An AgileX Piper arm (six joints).
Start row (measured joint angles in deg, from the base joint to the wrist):
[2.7, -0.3, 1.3, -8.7, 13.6, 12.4]
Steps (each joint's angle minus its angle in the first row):
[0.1, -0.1, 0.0, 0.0, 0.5, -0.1]
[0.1, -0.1, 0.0, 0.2, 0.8, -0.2]
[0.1, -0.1, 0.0, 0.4, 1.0, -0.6]
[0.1, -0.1, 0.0, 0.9, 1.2, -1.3]
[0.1, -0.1, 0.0, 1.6, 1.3, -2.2]
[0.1, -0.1, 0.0, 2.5, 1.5, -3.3]
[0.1, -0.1, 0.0, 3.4, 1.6, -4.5]
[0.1, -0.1, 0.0, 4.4, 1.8, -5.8]
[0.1, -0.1, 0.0, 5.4, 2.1, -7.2]
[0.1, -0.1, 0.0, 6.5, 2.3, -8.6]
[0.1, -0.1, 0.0, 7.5, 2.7, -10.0]
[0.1, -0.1, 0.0, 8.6, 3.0, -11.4]
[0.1, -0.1, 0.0, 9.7, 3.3, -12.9]
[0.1, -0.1, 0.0, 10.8, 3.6, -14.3]
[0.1, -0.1, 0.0, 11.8, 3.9, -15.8]
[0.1, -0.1, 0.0, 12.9, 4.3, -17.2]
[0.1, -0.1, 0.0, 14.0, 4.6, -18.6]
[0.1, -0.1, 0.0, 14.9, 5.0, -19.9]
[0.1, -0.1, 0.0, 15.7, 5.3, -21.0]
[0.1, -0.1, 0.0, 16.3, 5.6, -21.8]
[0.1, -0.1, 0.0, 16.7, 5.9, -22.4]
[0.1, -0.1, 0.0, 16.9, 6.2, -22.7]
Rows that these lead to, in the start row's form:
[2.8, -0.4, 1.3, -8.7, 14.1, 12.3]
[2.8, -0.4, 1.3, -8.5, 14.4, 12.2]
[2.8, -0.4, 1.3, -8.3, 14.6, 11.8]
[2.8, -0.4, 1.3, -7.8, 14.8, 11.1]
[2.8, -0.4, 1.3, -7.1, 14.9, 10.2]
[2.8, -0.4, 1.3, -6.2, 15.1, 9.1]
[2.8, -0.4, 1.3, -5.3, 15.2, 7.9]
[2.8, -0.4, 1.3, -4.3, 15.4, 6.6]
[2.8, -0.4, 1.3, -3.3, 15.7, 5.2]
[2.8, -0.4, 1.3, -2.2, 15.9, 3.8]
[2.8, -0.4, 1.3, -1.2, 16.3, 2.4]
[2.8, -0.4, 1.3, -0.1, 16.6, 1.0]
[2.8, -0.4, 1.3, 1.0, 16.9, -0.5]
[2.8, -0.4, 1.3, 2.1, 17.2, -1.9]
[2.8, -0.4, 1.3, 3.1, 17.5, -3.4]
[2.8, -0.4, 1.3, 4.2, 17.9, -4.8]
[2.8, -0.4, 1.3, 5.3, 18.2, -6.2]
[2.8, -0.4, 1.3, 6.2, 18.6, -7.5]
[2.8, -0.4, 1.3, 7.0, 18.9, -8.6]
[2.8, -0.4, 1.3, 7.6, 19.2, -9.4]
[2.8, -0.4, 1.3, 8.0, 19.5, -10.0]
[2.8, -0.4, 1.3, 8.2, 19.8, -10.3]

